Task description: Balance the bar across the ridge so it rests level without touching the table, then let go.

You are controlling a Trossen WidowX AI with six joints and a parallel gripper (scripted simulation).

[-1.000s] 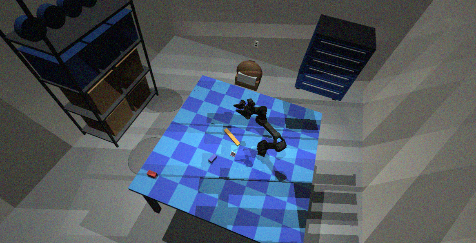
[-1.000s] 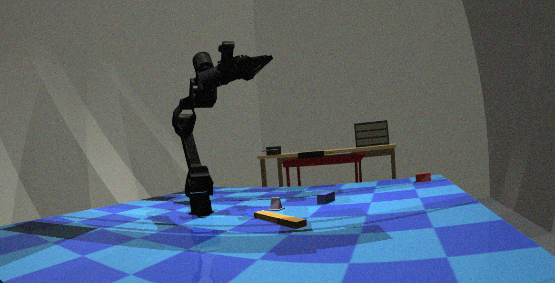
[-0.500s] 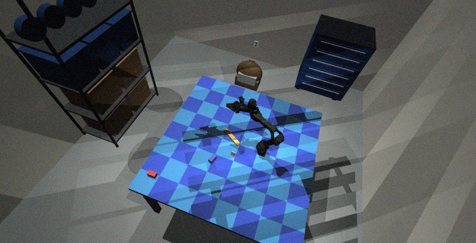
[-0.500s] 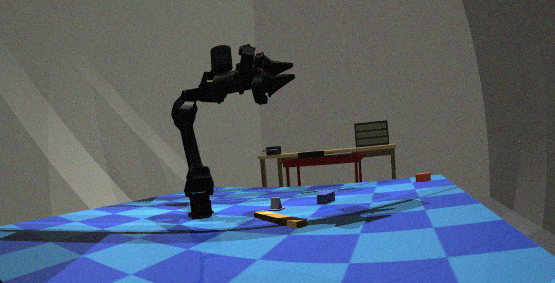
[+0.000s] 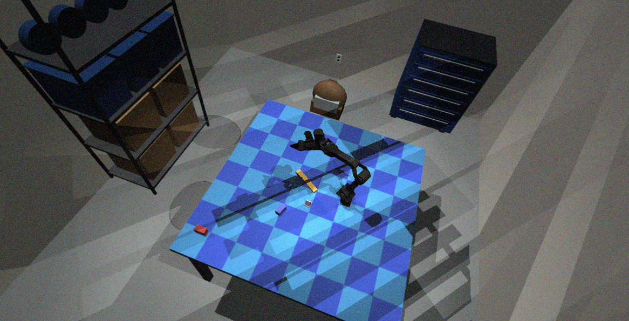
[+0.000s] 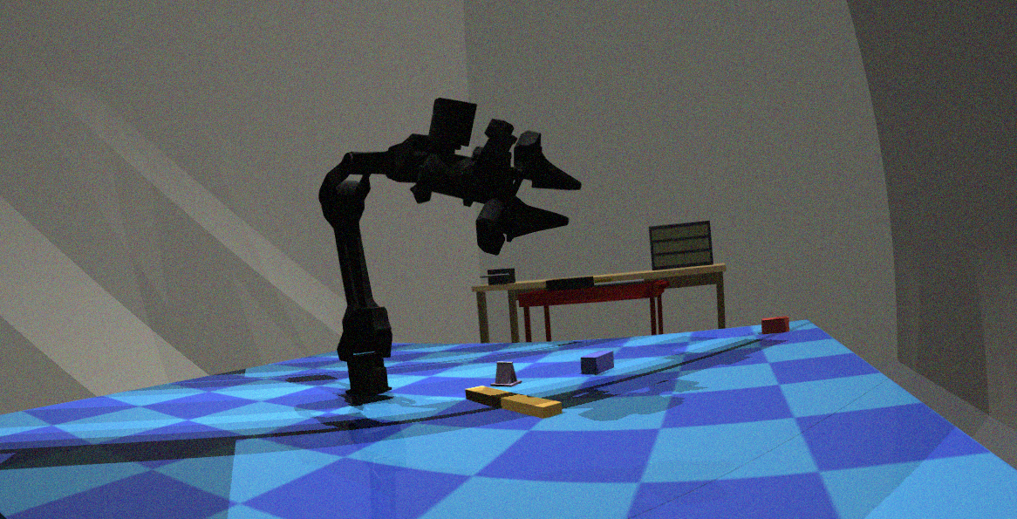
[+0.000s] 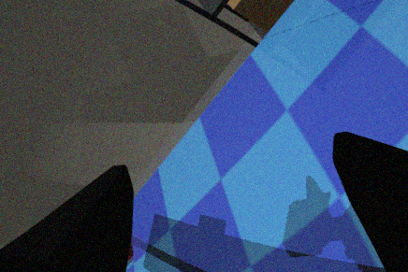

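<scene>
The bar is 270 mm below my gripper tip, 130 mm behind it and 40 mm to the left of it. The rest, counted from my gripper tip: purple block 300 mm to the left, 260 mm below, 50 mm behind; red block 580 mm to the left, 320 mm ahead, 260 mm below.
</scene>
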